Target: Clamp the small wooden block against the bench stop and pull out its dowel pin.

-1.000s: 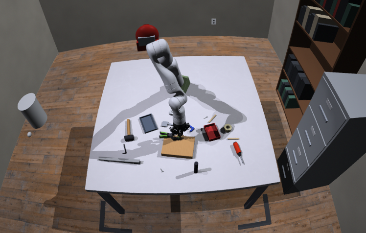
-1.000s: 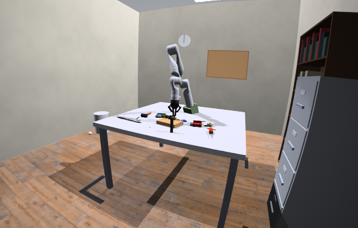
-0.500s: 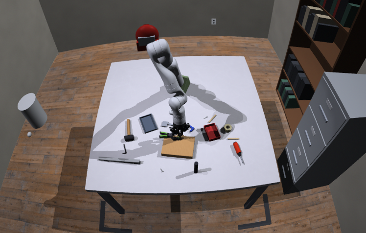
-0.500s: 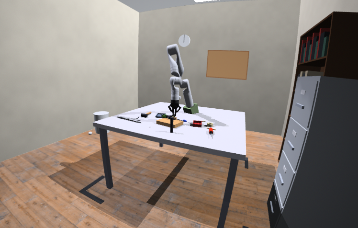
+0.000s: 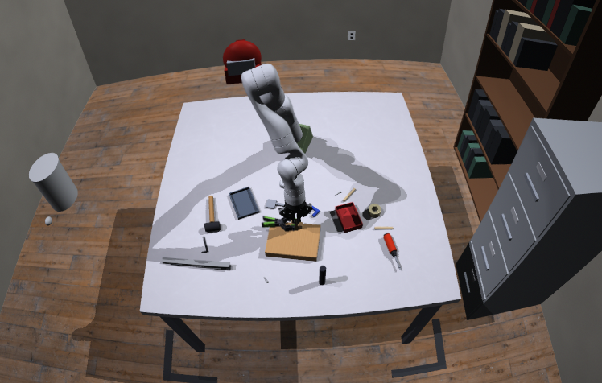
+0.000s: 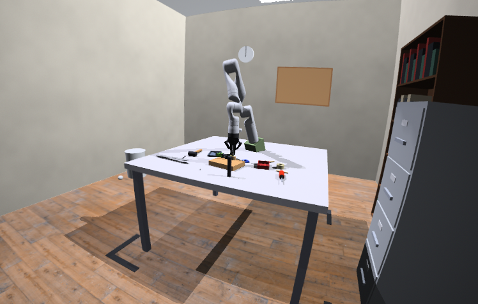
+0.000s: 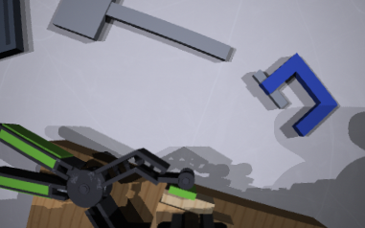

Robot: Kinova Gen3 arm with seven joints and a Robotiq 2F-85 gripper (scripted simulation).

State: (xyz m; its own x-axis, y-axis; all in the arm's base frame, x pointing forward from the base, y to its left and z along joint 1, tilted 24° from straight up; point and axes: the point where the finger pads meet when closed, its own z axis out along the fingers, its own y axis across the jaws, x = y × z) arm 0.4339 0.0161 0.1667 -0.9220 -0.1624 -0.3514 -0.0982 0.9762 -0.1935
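The round dowel pin is 2 cm below my hand. Round my hand: grey t-shaped tool (13 cm behind, 8 cm below, 7 cm to the right); then wooden bench board (6 cm below, 5 cm ahead, 2 cm to the right); then wooden block (4 cm below).
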